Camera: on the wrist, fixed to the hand. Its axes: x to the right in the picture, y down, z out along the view.
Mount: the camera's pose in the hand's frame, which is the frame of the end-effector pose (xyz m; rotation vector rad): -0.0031 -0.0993 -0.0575 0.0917 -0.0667 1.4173
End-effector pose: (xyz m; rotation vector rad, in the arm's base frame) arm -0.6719 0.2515 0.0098 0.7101 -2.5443 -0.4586
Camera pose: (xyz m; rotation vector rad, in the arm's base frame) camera -0.6006 0.1617 0.0148 -1.0964 -2.4108 0.1456
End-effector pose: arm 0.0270 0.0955 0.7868 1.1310 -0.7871 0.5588
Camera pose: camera 0.1142 0.1157 0.7149 0.5049 -1.5938 1.7297
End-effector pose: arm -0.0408 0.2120 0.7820 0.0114 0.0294 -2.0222
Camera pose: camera -0.1291 0.2596 0.7262 0.0163 -0.0928 -0.6044
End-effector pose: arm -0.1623 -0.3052 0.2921 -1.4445 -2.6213 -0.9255
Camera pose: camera -0.2526 -0.3760 0.2900 -2.5374 -0.9747 -0.4827
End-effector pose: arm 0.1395 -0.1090 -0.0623 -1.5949 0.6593 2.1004
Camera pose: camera 0.2429 -0.0642 -0.0842 0.6593 -1.5340 -1.9014
